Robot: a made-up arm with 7 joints.
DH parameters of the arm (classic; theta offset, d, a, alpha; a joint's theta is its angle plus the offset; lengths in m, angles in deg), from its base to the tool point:
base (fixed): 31.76 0 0.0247 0
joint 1: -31.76 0.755 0.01 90
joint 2: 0 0.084 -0.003 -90
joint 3: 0 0.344 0.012 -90
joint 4: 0 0.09 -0.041 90
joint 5: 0 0.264 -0.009 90
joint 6: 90 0.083 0.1 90
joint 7: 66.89 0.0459 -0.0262 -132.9
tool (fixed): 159.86 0.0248 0 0
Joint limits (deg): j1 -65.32..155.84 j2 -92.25..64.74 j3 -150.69..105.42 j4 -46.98..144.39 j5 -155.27..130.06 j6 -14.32..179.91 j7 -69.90..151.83
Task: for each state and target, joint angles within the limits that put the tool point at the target. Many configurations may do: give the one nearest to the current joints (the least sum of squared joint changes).
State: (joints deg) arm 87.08 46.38 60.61 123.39 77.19 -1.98 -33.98
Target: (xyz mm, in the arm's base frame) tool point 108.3 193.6 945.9
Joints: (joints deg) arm 54.18 19.36 13.23 125.16 64.33 9.77 -37.00
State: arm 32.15 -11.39 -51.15 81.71 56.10 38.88 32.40
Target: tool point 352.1 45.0 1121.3
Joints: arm 42.41 13.95 -24.06 99.75 61.24 35.94 27.42
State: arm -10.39 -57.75 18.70 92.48 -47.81 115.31 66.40
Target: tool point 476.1 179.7 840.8
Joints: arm -1.85 -54.37 26.85 109.17 -53.38 118.07 65.18
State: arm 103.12 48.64 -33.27 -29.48 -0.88 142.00 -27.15
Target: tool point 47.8 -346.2 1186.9
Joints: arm 96.50 28.83 -36.49 -10.13 -1.26 133.76 -26.74
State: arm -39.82 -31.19 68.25 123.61 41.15 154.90 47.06
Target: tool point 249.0 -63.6 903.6
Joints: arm -40.07 -38.23 65.50 134.64 45.58 154.04 45.44
